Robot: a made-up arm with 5 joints. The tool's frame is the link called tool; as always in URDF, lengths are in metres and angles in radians.
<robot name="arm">
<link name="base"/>
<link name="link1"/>
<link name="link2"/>
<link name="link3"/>
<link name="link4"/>
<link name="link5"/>
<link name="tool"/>
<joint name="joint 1" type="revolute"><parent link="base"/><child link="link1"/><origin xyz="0 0 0.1" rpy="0 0 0"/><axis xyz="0 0 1"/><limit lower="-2.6" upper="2.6" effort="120" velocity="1.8"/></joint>
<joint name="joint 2" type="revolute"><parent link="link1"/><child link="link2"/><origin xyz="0.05 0.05 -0.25" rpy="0 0 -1.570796"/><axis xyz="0 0 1"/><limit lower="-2.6" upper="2.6" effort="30" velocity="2.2"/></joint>
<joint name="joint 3" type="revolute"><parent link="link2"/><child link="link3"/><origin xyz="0.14 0.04 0.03" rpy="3.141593 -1.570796 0"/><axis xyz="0 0 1"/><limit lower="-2.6" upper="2.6" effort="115" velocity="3.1"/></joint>
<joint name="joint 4" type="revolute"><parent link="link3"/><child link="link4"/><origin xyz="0.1 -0.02 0.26" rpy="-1.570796 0 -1.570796"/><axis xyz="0 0 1"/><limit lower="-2.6" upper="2.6" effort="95" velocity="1.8"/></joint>
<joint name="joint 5" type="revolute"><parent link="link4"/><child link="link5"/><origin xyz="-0.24 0.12 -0.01" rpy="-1.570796 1.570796 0"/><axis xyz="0 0 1"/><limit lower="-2.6" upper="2.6" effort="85" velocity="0.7"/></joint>
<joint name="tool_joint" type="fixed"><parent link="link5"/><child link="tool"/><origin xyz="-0.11 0.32 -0.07" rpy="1.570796 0 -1.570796"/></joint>
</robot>
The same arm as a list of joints. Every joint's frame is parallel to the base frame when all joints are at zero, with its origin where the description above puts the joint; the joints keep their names.
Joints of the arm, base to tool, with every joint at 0 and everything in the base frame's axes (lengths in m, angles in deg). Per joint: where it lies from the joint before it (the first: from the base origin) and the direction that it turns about. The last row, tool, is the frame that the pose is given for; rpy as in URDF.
joint 1: offset 0 0 0.1 axis 0 0 1
joint 2: offset 0.05 0.05 -0.25 axis 0 0 1
joint 3: offset 0.04 -0.14 0.03 axis 0 -1 0
joint 4: offset 0.02 -0.26 0.1 axis 0 0 1
joint 5: offset -0.24 0.12 -0.01 axis 0 1 0
tool: offset -0.32 -0.07 0.11 rpy 0 0 0
Joint limits (deg, base to tool): -148.97..148.97 -148.97..148.97 -148.97..148.97 -148.97..148.97 -148.97..148.97

